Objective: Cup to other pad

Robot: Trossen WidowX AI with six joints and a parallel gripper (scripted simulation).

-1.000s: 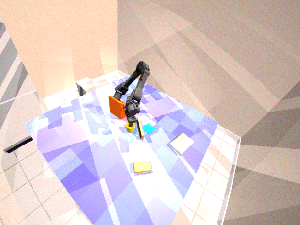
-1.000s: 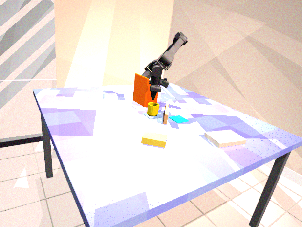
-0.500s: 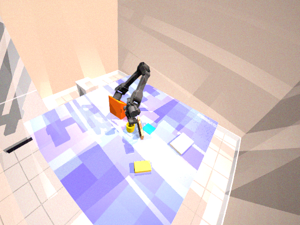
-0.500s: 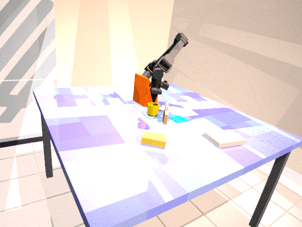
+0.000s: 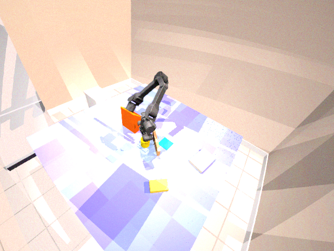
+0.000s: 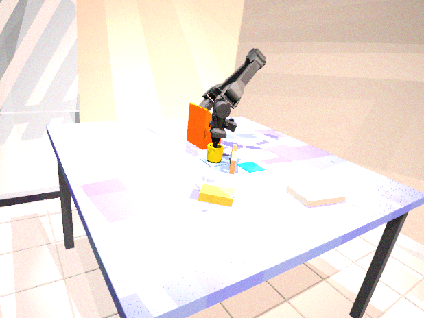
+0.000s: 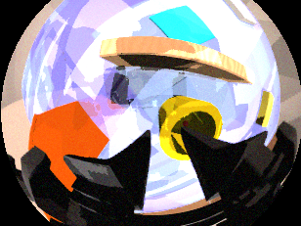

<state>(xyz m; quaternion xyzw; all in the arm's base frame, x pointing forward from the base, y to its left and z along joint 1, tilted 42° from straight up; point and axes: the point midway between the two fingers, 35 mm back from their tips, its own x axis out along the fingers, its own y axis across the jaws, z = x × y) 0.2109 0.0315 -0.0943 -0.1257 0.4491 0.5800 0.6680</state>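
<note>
Now: gripper tip 2 cm short of the yellow cup, 1 cm to the left of it and 2 cm above it. Round my gripper tip: pale blue pad: 3 cm ahead, 1 cm to the right, 7 cm below; then cyan pad: 12 cm ahead, 12 cm to the left, 7 cm below; then tan board: 8 cm ahead, 5 cm to the left, 4 cm below.
</note>
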